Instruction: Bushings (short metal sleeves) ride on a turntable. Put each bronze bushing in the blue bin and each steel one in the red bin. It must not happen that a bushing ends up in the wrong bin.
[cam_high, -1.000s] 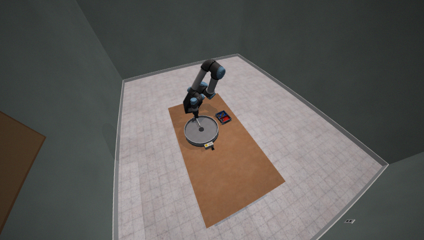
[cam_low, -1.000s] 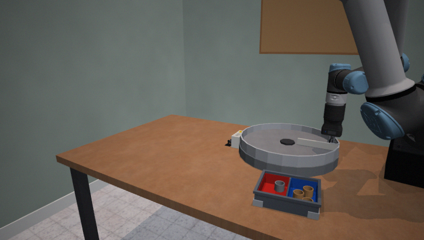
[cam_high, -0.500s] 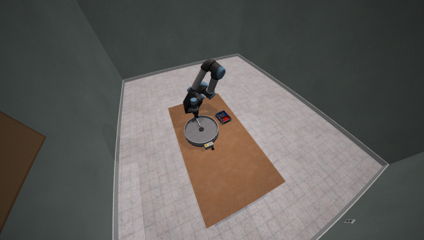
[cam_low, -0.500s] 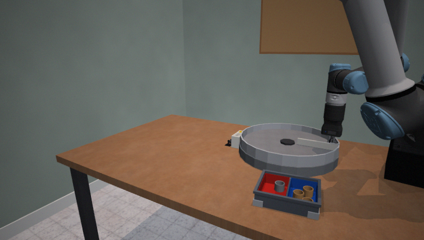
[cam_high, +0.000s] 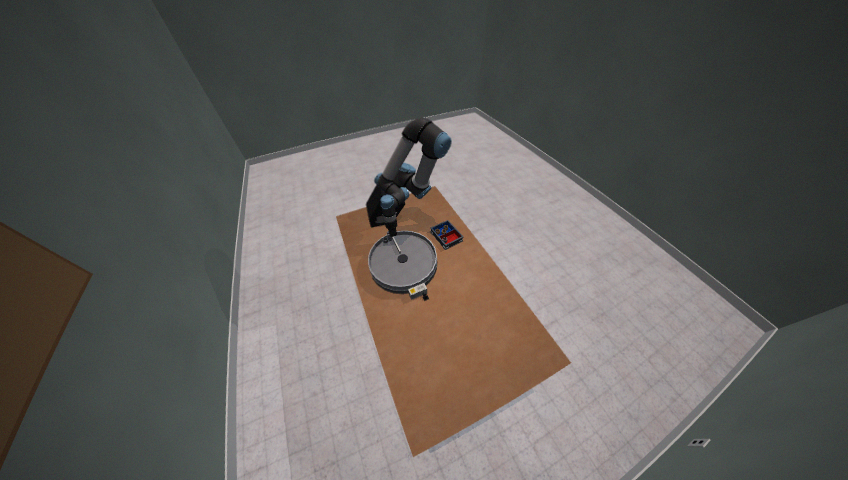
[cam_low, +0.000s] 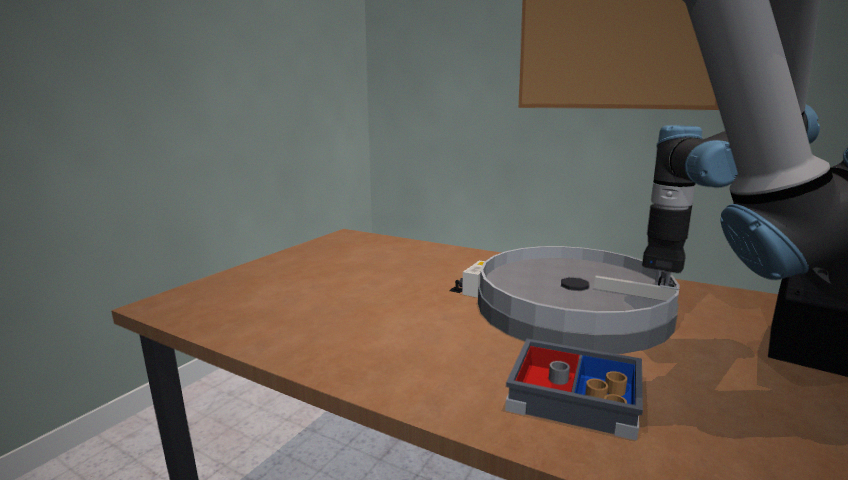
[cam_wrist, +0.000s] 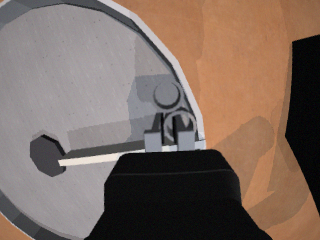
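Now: the bin 38 cm to the left of my hand, 5 cm below it and 3 cm ahead of it. Round my hand: grey turntable (17 cm ahead, 5 cm to the left, 3 cm below).
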